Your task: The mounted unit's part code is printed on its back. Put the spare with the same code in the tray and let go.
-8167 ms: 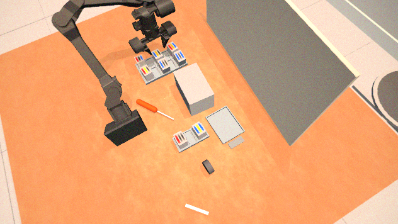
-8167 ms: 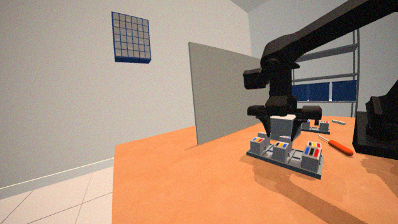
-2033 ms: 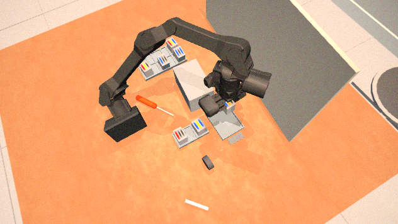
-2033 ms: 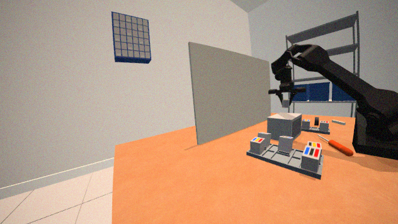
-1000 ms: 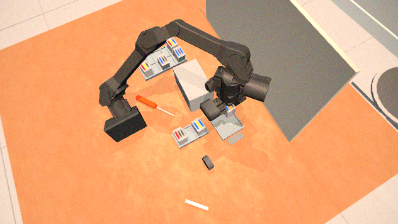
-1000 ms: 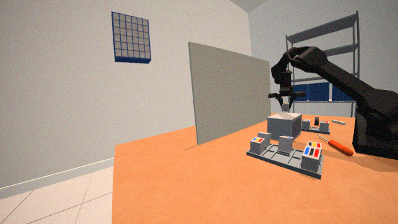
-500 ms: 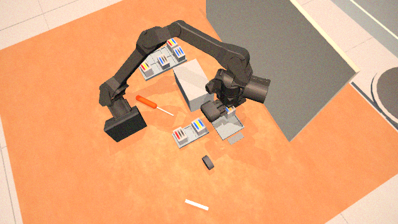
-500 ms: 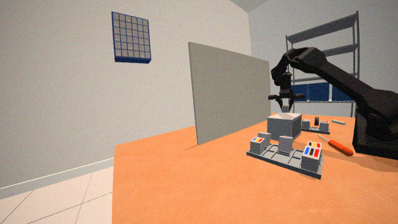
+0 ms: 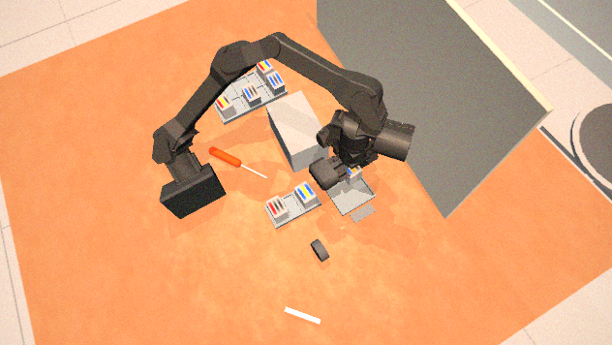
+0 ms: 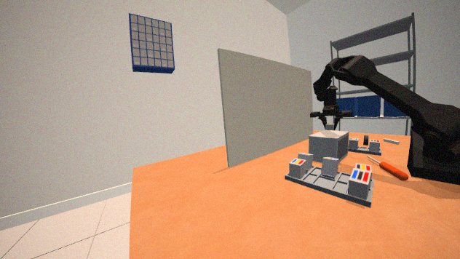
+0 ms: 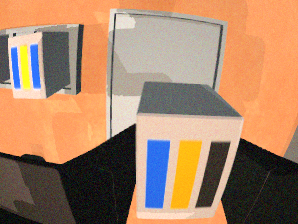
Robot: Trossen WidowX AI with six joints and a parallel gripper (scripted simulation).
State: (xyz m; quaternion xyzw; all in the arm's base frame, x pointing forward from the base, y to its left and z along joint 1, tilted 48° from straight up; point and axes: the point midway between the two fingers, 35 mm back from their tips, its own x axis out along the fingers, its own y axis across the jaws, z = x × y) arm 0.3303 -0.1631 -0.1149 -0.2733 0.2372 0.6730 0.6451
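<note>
The grey tray lies 8 cm below my gripper tip. Also, from my gripper tip: rack: 14 cm behind, 7 cm below, 2 cm to the left; then black tape roll: 14 cm behind, 11 cm to the right, 6 cm below; then grey box: 19 cm to the left, 4 cm behind, 3 cm below.
</note>
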